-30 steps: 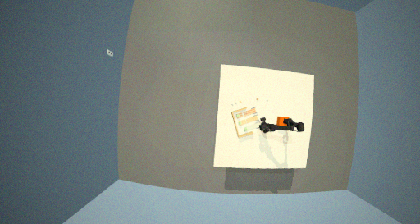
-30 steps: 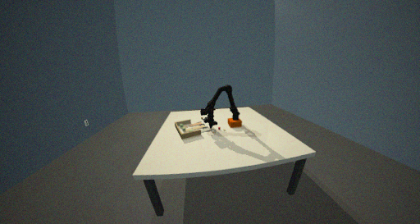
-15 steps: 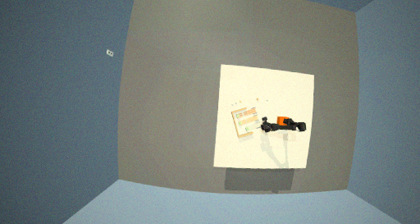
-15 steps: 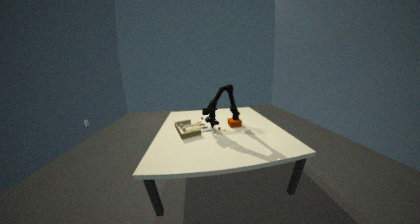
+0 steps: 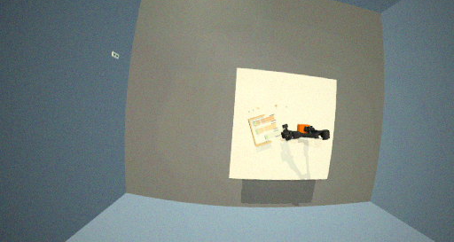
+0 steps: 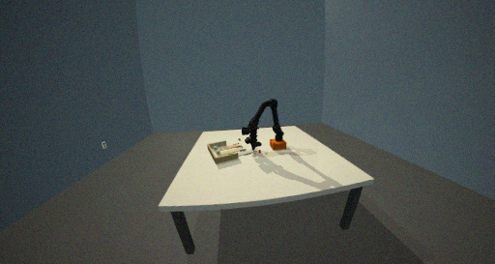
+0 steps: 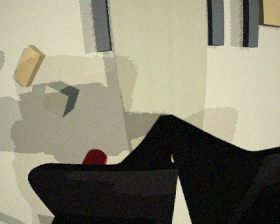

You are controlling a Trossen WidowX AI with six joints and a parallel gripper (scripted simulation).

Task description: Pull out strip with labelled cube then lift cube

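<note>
My gripper tip is 6 cm past the red cube, 3 cm to the right of it and 1 cm below it. Round my gripper tip: strip 9 cm ahead, 5 cm to the left.
</note>
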